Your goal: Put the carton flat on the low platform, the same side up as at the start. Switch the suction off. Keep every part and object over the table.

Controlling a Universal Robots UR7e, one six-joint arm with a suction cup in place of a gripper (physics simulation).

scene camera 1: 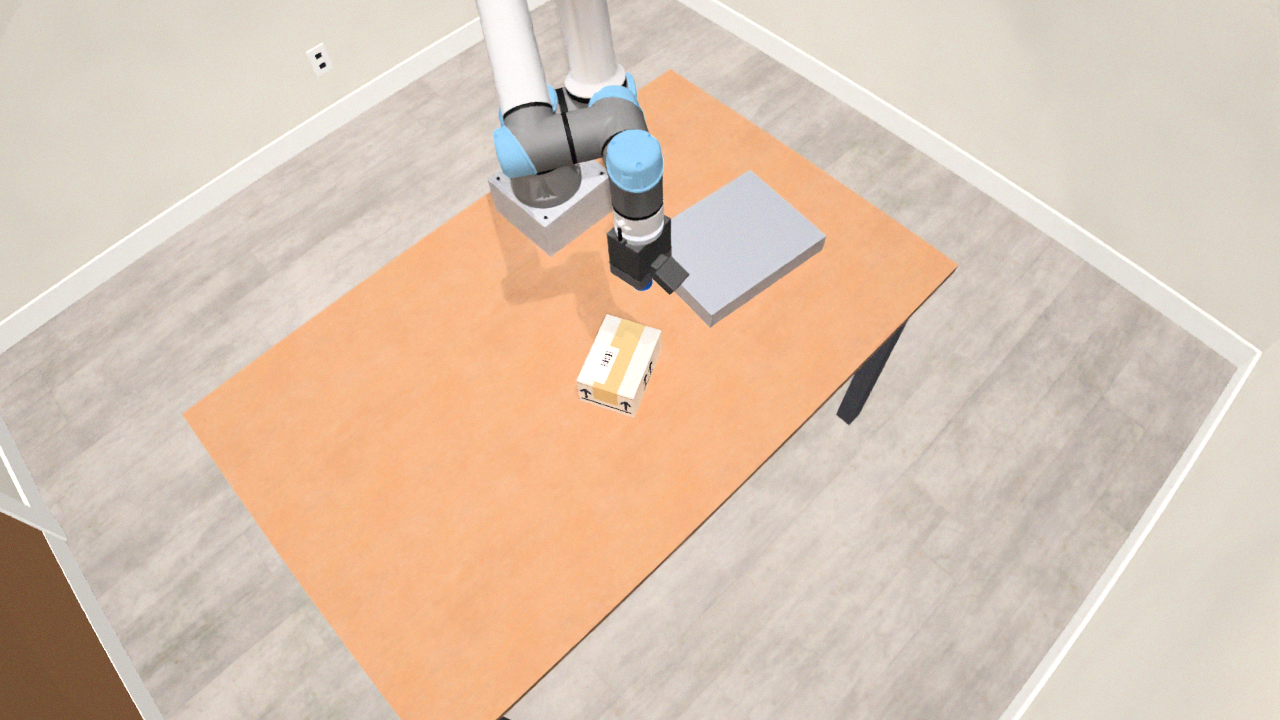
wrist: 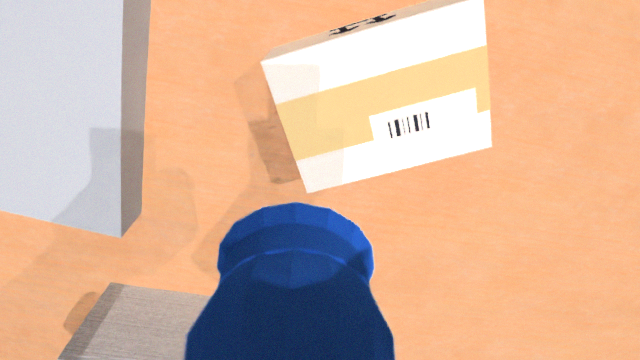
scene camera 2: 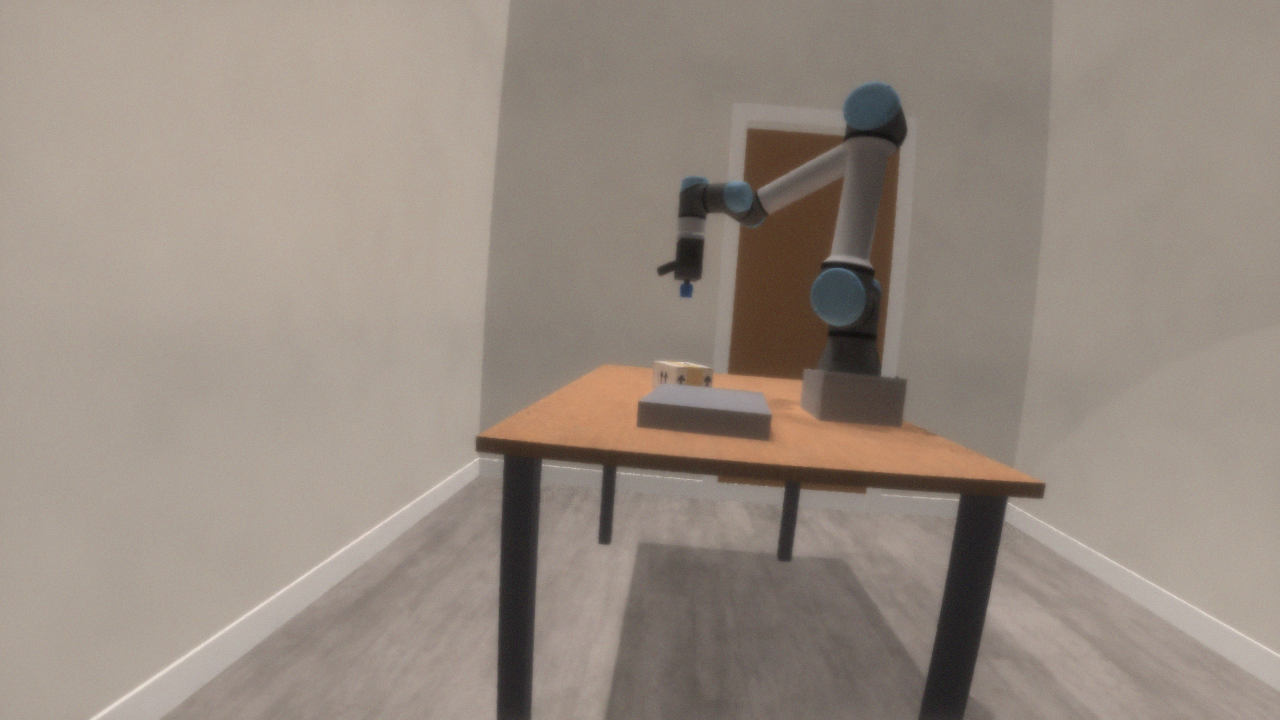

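Seen in the pictures: hand, its tool point: (wrist: 296, 269) (scene camera 2: 685, 296); arm's base, origin of its link: (scene camera 1: 546, 180) (scene camera 2: 848, 373).
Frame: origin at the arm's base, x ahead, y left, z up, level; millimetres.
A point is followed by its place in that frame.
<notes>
A white carton (scene camera 1: 619, 358) {x 386, y -233, z -25 mm} (scene camera 2: 682, 374) {x 392, y -142, z -45 mm} (wrist: 400, 95) {x 390, y -238, z -25 mm} with a tan tape strip and a barcode label on top lies flat on the table, the arrows on its sides pointing up. The low grey platform (scene camera 1: 742, 237) {x 394, y 165, z -58 mm} (scene camera 2: 703, 410) {x 416, y 307, z -63 mm} (wrist: 60, 100) {x 369, y 42, z -58 mm} stands beside it, a gap of table between them. My suction gripper (scene camera 1: 643, 286) {x 396, y -172, z 160 mm} (scene camera 2: 686, 291) (wrist: 295, 240) has a blue cup pointing down. It hangs high above the table, near the carton and the platform's edge, and touches neither. The cup holds no object.
The orange table (scene camera 1: 429, 465) {x 216, y -595, z -106 mm} (scene camera 2: 572, 416) {x 653, y 218, z -106 mm} carries the carton, the platform and the robot's grey base block (scene camera 1: 559, 219) {x 85, y -57, z -11 mm} (scene camera 2: 854, 396) {x 31, y 106, z -44 mm} (wrist: 145, 320) {x 96, y 26, z -54 mm}. The arm reaches out from the base above the table. A dark camera block (scene camera 1: 669, 273) {x 456, y -177, z 242 mm} (scene camera 2: 665, 267) {x 458, y -152, z 232 mm} sticks out beside the cup.
</notes>
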